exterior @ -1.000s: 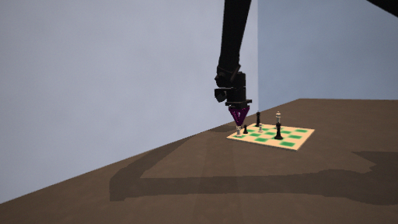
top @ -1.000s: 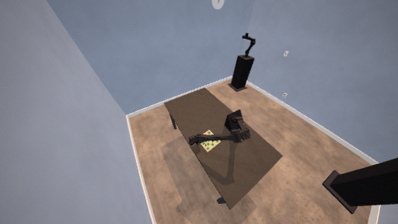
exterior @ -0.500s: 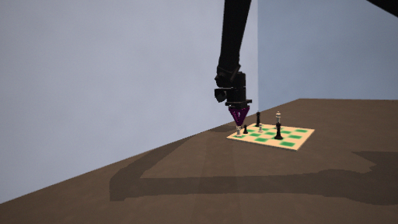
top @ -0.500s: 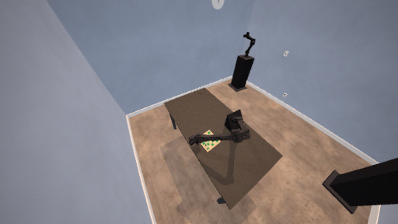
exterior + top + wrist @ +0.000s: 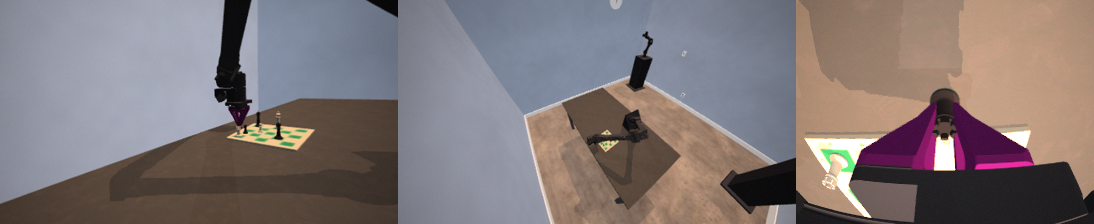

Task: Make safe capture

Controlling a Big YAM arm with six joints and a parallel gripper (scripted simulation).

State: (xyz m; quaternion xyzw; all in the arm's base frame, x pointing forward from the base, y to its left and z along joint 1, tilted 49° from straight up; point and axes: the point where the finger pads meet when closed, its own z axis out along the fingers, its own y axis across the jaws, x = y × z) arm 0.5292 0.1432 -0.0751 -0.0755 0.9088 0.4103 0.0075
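The tall black piece lies 60 mm behind my hand, 50 mm to the right of it and 20 mm above it. From my hand the other things lie so: white pawn (110 mm behind, 10 mm to the left); then tall white piece (130 mm behind, 60 mm to the right, 20 mm above); then chessboard (140 mm behind, 20 mm below, 10 mm to the left).
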